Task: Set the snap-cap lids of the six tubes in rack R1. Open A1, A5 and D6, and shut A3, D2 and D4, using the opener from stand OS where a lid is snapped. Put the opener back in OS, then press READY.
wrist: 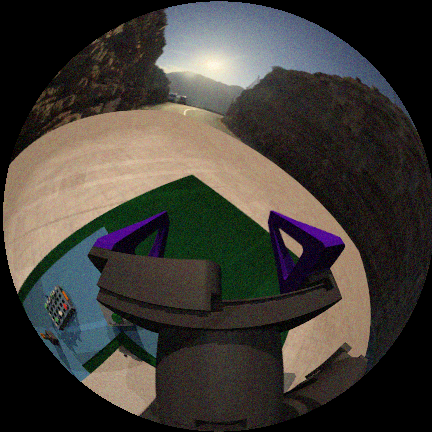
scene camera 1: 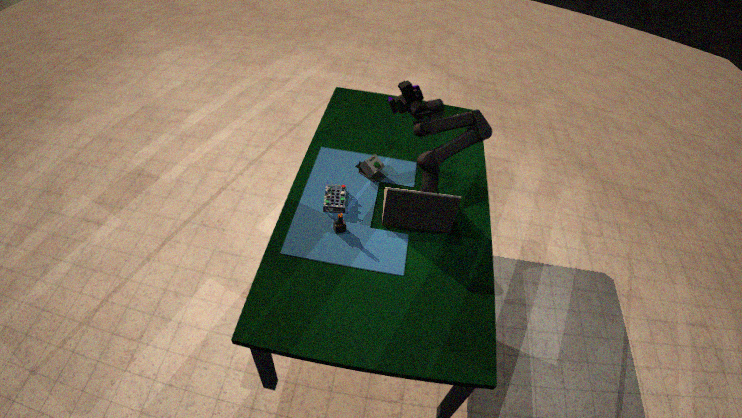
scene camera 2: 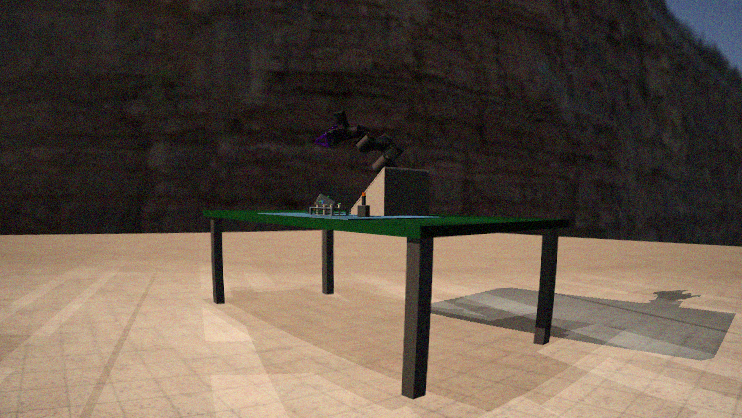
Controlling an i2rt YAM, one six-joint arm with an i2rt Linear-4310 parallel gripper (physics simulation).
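Places are measured from the arm's base along level axes (x ahead, y left, z up), in millimetres.
Where they show: gripper, between the fingertips: [wrist: 218, 216] [scene camera 1: 399, 92] [scene camera 2: 319, 138]; arm's base, origin of its link: [scene camera 1: 428, 192] [scene camera 2: 398, 186].
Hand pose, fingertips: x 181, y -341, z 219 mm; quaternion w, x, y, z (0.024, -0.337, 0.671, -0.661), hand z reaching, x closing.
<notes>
Things, the pixels of their top centre, and the offset from my fingertips. Level surfaces: height alone.
- Rack R1, centre of its top: [scene camera 2: 328, 199] [scene camera 1: 335, 189] 181 mm ahead, 354 mm left, 279 mm down
- orange-tipped opener, centre of its top: [scene camera 2: 363, 192] [scene camera 1: 340, 214] 131 mm ahead, 507 mm left, 253 mm down
- green READY button, centre of its top: [wrist: 115, 317] [scene camera 1: 376, 162] 44 mm ahead, 163 mm left, 263 mm down
- blue mat, height of its surface: 338 mm down
My gripper [scene camera 1: 402, 93] [scene camera 2: 322, 139] [wrist: 218, 216] is open and empty, its purple fingers wide apart, high above the far end of the table, away from the rack. Rack R1 [scene camera 1: 334, 198] [wrist: 60, 307] stands on the blue mat, with small coloured lids; their open or shut states are too small to tell. The orange-tipped opener [scene camera 1: 340, 216] [scene camera 2: 363, 195] stands upright in the dark stand OS [scene camera 1: 339, 226] [scene camera 2: 363, 210], beside the rack. The green READY button [scene camera 1: 377, 164] [wrist: 117, 318] is on a tilted grey box, partly hidden by my gripper body in the wrist view.
The blue mat [scene camera 1: 311, 228] [wrist: 95, 280] lies on the green table [scene camera 1: 363, 316] [scene camera 2: 244, 219]. A large wedge-shaped block [scene camera 1: 421, 210] [scene camera 2: 406, 192] stands beside the arm's base, to the right of the rack and opener in the first scene view.
</notes>
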